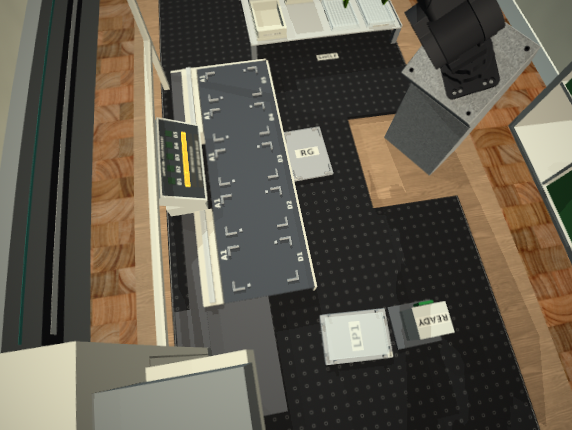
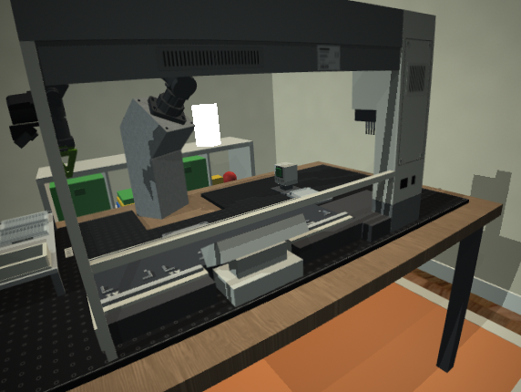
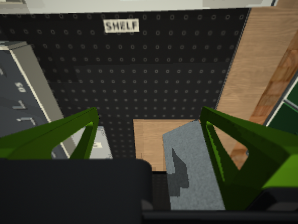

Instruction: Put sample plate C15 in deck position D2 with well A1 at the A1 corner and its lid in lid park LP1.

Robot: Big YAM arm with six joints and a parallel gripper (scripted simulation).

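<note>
Right now the sample plate is 15 cm to the right of my hand, 15 cm below it and 3 cm ahead of it. The rest, counted from my hand: shelf: 20 cm to the right, 16 cm below, 10 cm ahead; then cream reservoir: 24 cm ahead, 15 cm below, 10 cm to the right; then shelf label: 21 cm below, 6 cm ahead, 4 cm to the right.
</note>
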